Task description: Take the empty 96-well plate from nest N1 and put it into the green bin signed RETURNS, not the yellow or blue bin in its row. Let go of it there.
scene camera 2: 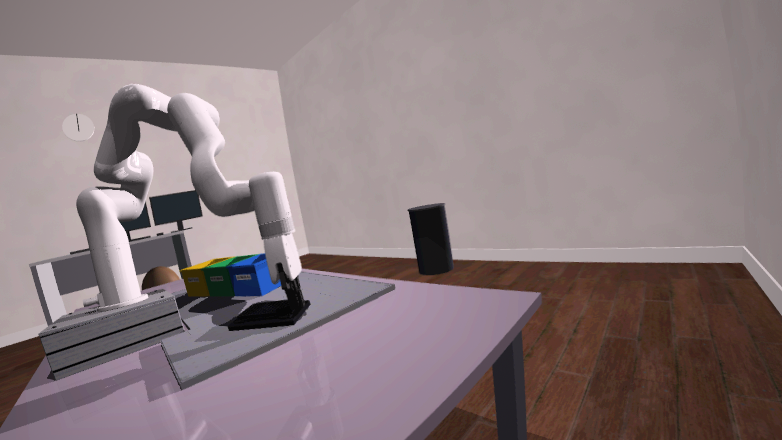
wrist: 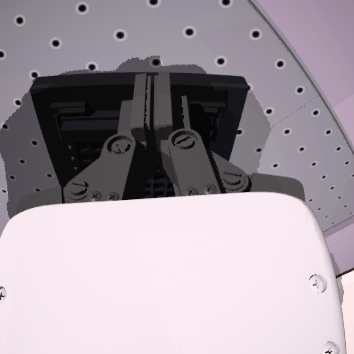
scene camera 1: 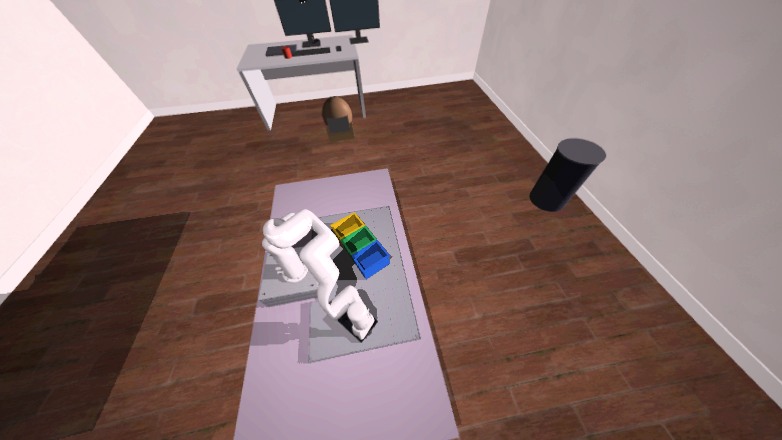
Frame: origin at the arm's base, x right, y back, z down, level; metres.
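Seen in the pictures: gripper, fingertip midpoint: [scene camera 2: 298, 307] [wrist: 155, 95] [scene camera 1: 367, 332]; arm's base at its link origin: [scene camera 2: 123, 304] [scene camera 1: 295, 271].
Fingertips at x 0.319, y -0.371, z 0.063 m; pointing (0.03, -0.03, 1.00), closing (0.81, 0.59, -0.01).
Note:
Offsets run from my fingertips to a thing's top centre. "*": to the spot under its first point. Level surfaces: height alone.
My gripper [scene camera 2: 299, 305] [wrist: 155, 95] is shut and empty. Its fingertips are over the edge of a black tray-like nest [scene camera 1: 347, 327] [scene camera 2: 236, 326] [wrist: 65, 83]; I cannot tell whether they touch it. A dark grid shows inside the nest, partly behind the fingers; I cannot tell whether it is the 96-well plate. No nest label is readable. The green bin @[dy +0.034, dx -0.477, dz -0.080 m] [scene camera 1: 358, 239] [scene camera 2: 220, 271] stands between the yellow bin @[* dy +0.166, dx -0.610, dz -0.004 m] [scene camera 1: 339, 230] [scene camera 2: 193, 288] and the blue bin @[* dy -0.021, dx -0.293, dz -0.052 m] [scene camera 1: 369, 270] [scene camera 2: 259, 283]. The bins' white signs are too small to read. In scene camera 1, the wrist hides the fingertips.
The nest and bins are on a grey perforated board @[dz +0.020 m] [scene camera 1: 401, 322] [scene camera 2: 188, 374] [wrist: 120, 55] on the lilac table @[dz +0.033 m] [scene camera 1: 339, 404] [scene camera 2: 349, 377]. The arm's striped base block [scene camera 2: 112, 344] stands to the left in scene camera 2. A dark patch lies beside the bins in scene camera 1.

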